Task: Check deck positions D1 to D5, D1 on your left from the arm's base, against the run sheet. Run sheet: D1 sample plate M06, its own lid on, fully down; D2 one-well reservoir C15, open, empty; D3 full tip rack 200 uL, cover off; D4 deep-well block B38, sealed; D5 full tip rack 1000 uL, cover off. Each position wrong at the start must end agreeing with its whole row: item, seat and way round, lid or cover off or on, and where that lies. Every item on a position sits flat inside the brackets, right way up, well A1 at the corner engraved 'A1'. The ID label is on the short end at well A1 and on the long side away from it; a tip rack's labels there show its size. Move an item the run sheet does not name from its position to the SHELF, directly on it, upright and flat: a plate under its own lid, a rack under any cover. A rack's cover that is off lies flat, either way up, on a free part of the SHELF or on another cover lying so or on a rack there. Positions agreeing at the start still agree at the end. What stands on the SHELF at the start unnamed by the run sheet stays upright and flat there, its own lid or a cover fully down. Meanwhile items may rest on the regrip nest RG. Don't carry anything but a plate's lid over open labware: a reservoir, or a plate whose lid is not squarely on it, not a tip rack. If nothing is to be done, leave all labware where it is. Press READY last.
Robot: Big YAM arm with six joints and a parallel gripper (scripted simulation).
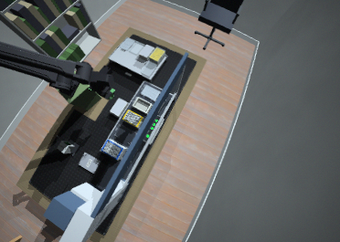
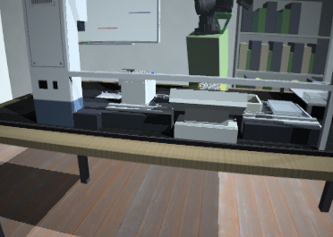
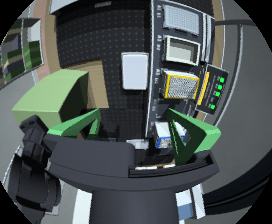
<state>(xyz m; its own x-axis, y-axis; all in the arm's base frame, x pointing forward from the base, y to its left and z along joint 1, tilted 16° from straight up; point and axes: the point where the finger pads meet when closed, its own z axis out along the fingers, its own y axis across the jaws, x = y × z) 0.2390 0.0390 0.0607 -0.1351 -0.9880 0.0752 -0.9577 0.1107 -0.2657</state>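
The sealed block is 260 mm below my hand. The rest, counted from my hand: reservoir (240 mm below, 180 mm ahead, 70 mm to the left); blue tip rack (300 mm to the right, 180 mm below, 120 mm ahead); yellow tip rack (200 mm below, 150 mm ahead, 50 mm to the right).
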